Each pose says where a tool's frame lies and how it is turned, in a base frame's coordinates. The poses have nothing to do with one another.
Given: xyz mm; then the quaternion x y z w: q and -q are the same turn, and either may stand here.
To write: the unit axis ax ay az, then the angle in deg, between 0 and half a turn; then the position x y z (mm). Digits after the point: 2 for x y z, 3 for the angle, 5 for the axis.
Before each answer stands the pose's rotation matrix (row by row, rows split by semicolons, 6 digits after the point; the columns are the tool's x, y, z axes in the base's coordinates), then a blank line. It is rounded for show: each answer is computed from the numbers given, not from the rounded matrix.
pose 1, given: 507.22, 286.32, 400.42, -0.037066, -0.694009, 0.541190, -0.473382
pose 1, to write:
-0.549071 0.563828 0.616944; -0.460931 0.411479 -0.786275; -0.697183 -0.716089 0.033955

0.04208, 0.78788, -0.61439, 123.492, 507.22, 286.32, 400.42
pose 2, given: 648.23, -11.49, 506.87, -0.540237, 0.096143, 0.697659, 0.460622
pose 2, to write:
0.008057 -0.746594 -0.665231; 0.538834 -0.557168 0.631840; -0.842373 -0.363540 0.397801

-0.60865, 0.10832, 0.78601, 125.146, 648.23, -11.49, 506.87
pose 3, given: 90.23, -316.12, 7.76, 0.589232, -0.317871, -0.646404, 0.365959
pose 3, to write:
-0.037760 0.098515 -0.994419; -0.847714 -0.530064 -0.020323; -0.529108 0.842215 0.103528

0.63315, -0.34156, -0.69459, 137.067, 90.23, -316.12, 7.76
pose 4, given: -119.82, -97.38, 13.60, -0.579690, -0.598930, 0.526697, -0.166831
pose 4, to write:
-0.272254 0.870126 -0.410802; 0.518649 -0.226901 -0.824330; -0.810482 -0.437489 -0.389515

0.58793, 0.60744, -0.53418, 160.793, -119.82, -97.38, 13.60
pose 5, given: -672.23, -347.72, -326.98, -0.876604, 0.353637, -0.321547, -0.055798
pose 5, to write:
0.543097 -0.655883 0.524275; -0.584116 -0.743655 -0.325247; 0.603203 -0.129596 -0.786988

0.87797, -0.35419, 0.32205, 173.603, -672.23, -347.72, -326.98
